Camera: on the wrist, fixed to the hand. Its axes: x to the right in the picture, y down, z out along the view.
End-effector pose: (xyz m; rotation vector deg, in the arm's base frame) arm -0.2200 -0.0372 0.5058 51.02 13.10 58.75
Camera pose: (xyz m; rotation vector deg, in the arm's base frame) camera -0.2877 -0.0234 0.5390 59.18 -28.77 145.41
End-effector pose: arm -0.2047 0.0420 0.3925 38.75 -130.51 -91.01
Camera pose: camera -0.1941 0.0524 0.4678 -52.17 -99.78 -33.78
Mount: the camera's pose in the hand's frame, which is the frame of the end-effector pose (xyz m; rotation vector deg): -0.0171 0.0710 -0.0235 3.90 5.13 92.17
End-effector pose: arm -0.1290 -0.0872 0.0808 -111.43 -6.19 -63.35
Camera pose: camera -0.1224 -0.1424 0.0279 -70.52 69.92 -3.10
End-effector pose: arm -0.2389 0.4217 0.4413 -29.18 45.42 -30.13
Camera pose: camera -0.2495 0.4806 0.3933 17.43 57.56 52.66
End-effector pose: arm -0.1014 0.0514 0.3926 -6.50 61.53 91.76
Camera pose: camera -0.1643 0.0276 0.4294 -48.01 -66.33 -145.42
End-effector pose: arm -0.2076 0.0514 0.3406 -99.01 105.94 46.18
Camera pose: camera -0.2757 0.0491 0.3759 -7.82 -163.84 -57.64
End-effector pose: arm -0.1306 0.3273 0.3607 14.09 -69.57 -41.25
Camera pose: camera -0.0855 0.3871 0.3774 -35.49 -55.27 41.63
